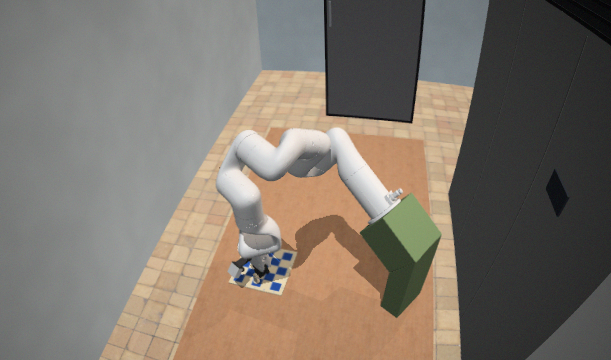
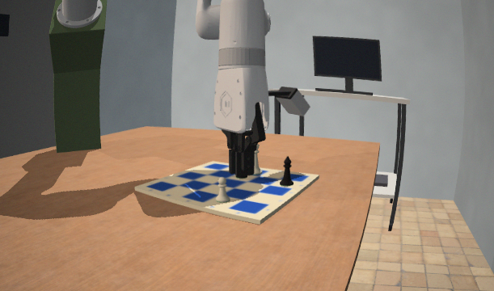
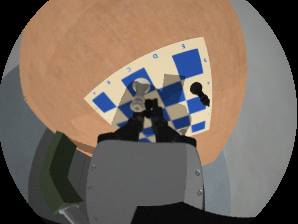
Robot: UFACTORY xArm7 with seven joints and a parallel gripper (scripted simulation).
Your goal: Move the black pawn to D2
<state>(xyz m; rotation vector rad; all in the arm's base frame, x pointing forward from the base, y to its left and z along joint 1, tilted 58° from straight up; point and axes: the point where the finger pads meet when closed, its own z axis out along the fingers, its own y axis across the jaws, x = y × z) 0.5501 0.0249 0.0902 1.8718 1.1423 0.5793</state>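
The black pawn is 10 mm below my hand. Round my hand: chessboard: 10 mm behind, 40 mm to the right, 30 mm below; black bishop: 80 mm ahead, 20 mm to the right; white queen: 10 mm ahead, 30 mm to the left.
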